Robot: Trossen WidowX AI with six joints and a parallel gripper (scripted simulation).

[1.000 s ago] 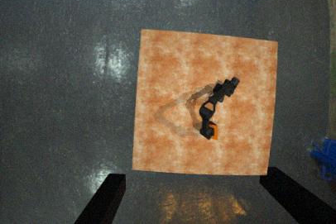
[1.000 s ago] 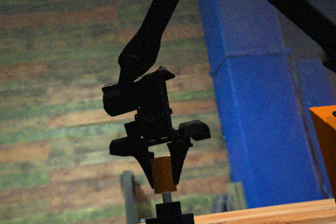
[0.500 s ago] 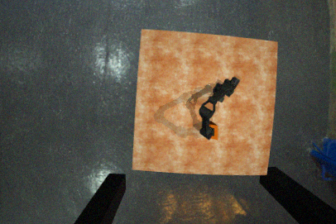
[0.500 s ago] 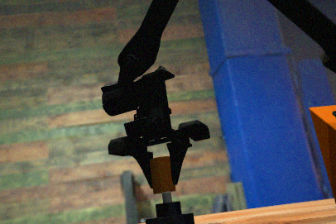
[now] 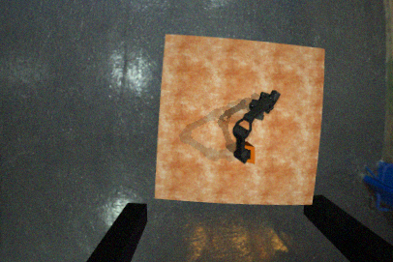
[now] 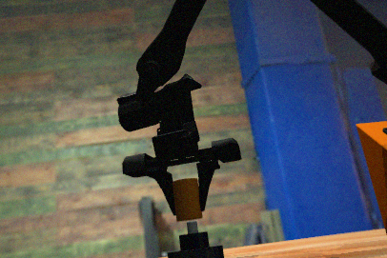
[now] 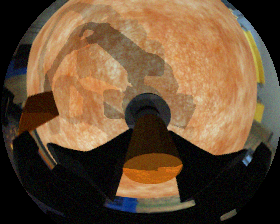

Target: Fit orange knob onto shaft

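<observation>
Now: the dark round pedestal 4 cm below my gripper tip. From my gripper tip the other things lie so: orange knob 3 cm above.
</observation>
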